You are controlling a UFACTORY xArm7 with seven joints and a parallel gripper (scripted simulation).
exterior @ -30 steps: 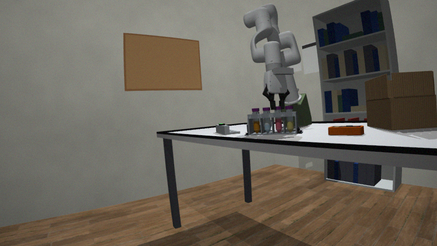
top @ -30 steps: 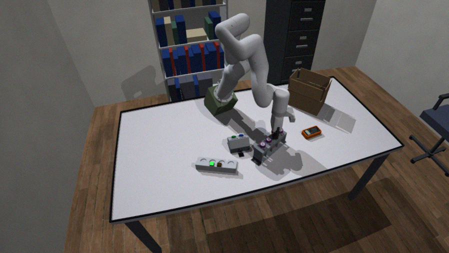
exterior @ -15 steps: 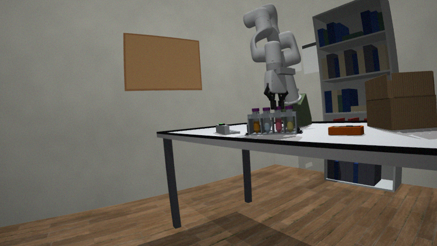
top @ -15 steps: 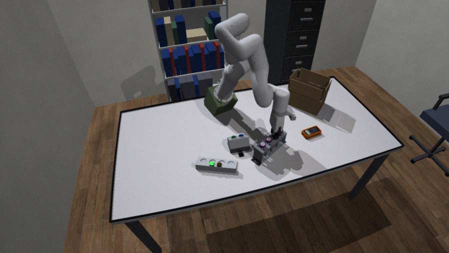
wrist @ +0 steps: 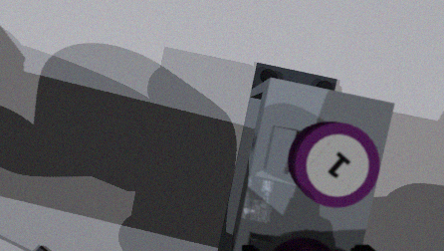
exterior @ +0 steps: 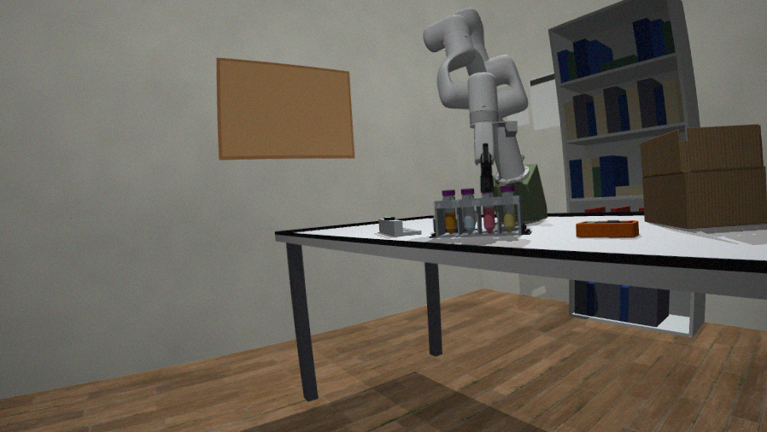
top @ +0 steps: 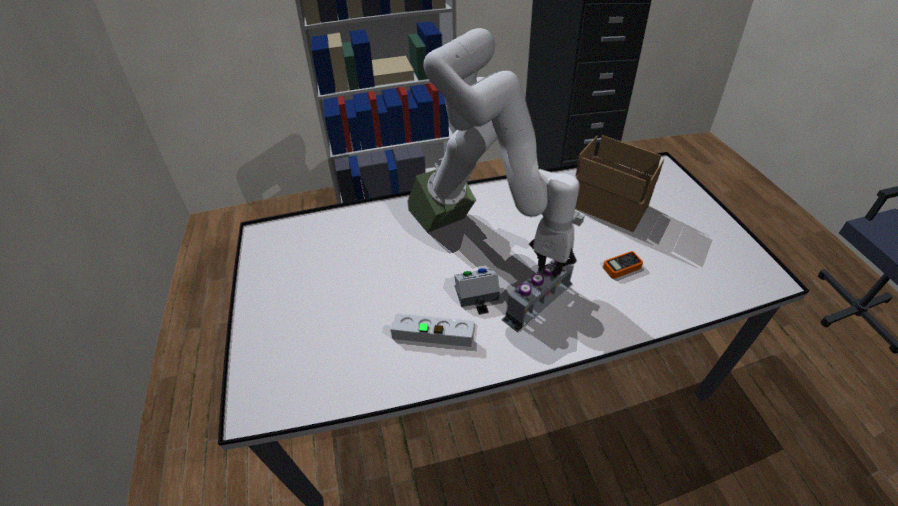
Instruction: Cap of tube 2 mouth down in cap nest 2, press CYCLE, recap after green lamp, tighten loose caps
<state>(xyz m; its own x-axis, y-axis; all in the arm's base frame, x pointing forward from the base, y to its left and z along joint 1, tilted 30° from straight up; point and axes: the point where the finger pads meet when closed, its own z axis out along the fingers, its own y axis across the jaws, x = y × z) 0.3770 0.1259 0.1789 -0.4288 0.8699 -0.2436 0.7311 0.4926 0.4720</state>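
The cap marked 1 is 20 mm behind my hand, 50 mm to the left of it and 10 mm below it. Also, from my hand: blue key 120 mm behind, 150 mm to the right, 60 mm below; then key housing 100 mm behind, 180 mm to the right, 80 mm below; then green key 130 mm behind, 200 mm to the right, 60 mm below.
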